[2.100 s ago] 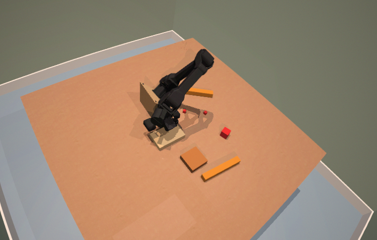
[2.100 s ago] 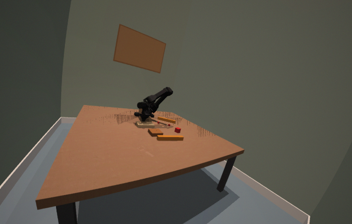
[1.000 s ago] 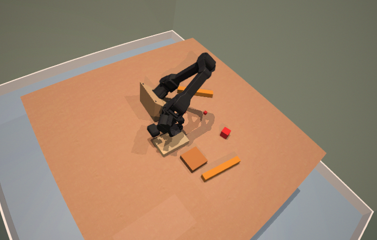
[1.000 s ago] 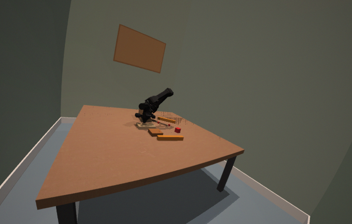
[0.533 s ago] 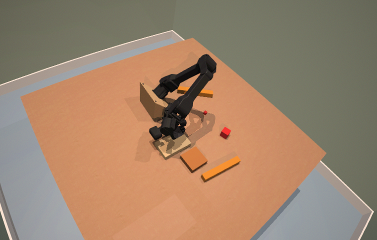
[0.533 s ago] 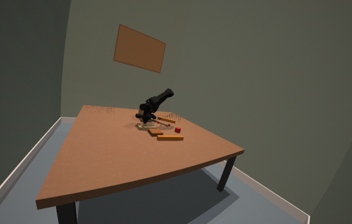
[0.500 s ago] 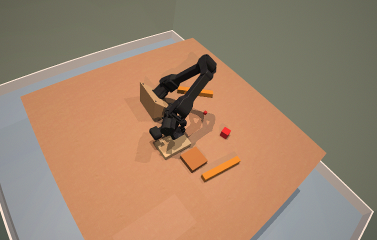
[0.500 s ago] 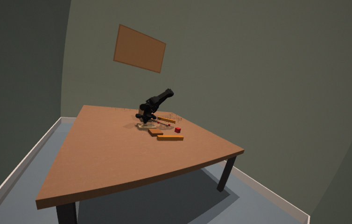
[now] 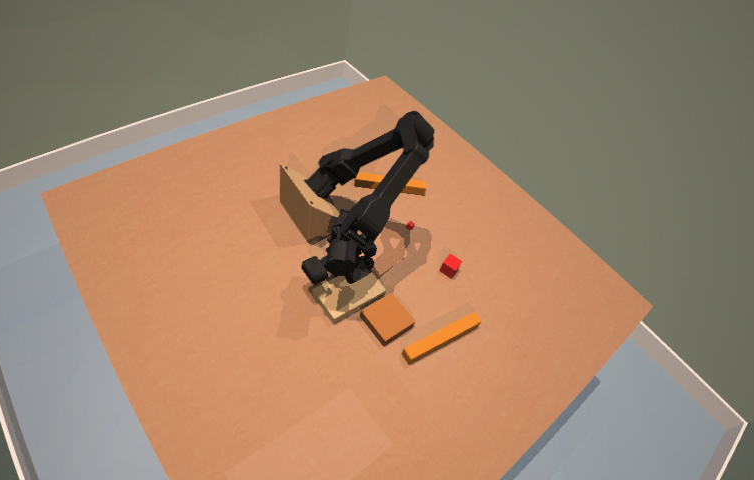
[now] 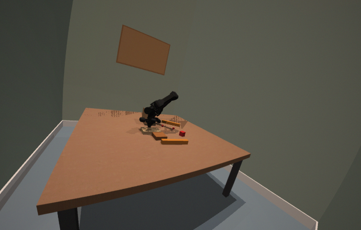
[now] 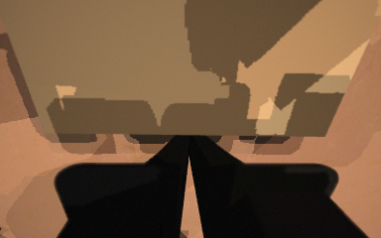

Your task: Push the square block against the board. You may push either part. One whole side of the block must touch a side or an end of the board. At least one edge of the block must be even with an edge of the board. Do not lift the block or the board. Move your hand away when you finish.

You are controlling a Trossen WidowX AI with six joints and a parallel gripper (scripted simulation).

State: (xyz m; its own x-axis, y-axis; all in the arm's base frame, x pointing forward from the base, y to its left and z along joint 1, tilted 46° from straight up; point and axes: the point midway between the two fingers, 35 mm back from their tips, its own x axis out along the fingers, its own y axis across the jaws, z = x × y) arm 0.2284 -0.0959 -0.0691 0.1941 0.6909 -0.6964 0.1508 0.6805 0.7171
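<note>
My gripper tip is now 6 cm short of the pale tan flat slab, 1 cm to the left of it and 1 cm below it. The rest, counted from my gripper tip: orange-brown square block 17 cm ahead, 1 cm to the left, 1 cm above.
</note>
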